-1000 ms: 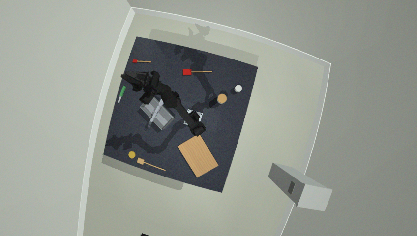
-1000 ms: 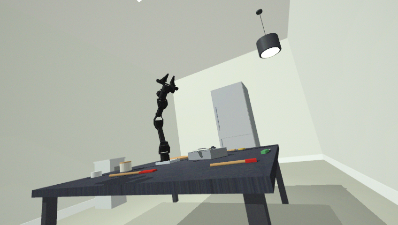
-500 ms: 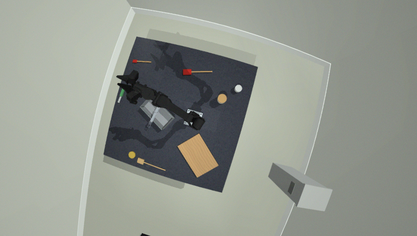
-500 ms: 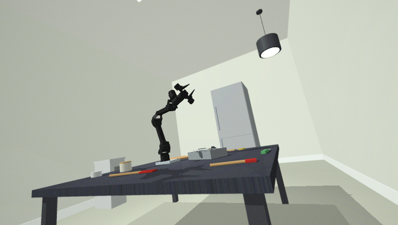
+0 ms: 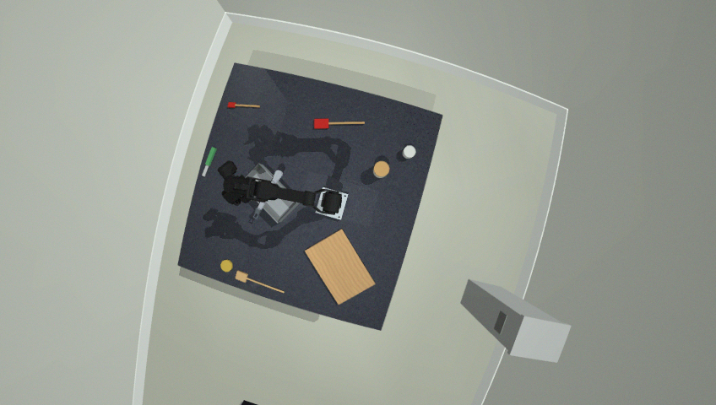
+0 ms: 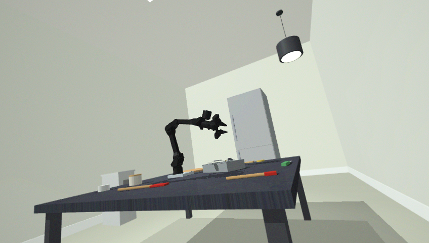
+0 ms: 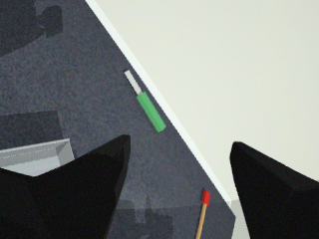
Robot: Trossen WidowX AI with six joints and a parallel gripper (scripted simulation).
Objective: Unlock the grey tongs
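Now: gripper tip 250 mm above the roasting tin, 90 mm past it and 40 mm to the right of it. The rest, counted from my gripper tip: wooden board: 510 mm behind, 410 mm to the left, 270 mm below; green-handled tool: 330 mm ahead, 270 mm below, 100 mm to the right; yellow disc: 490 mm to the left, 270 mm below, 160 mm ahead.
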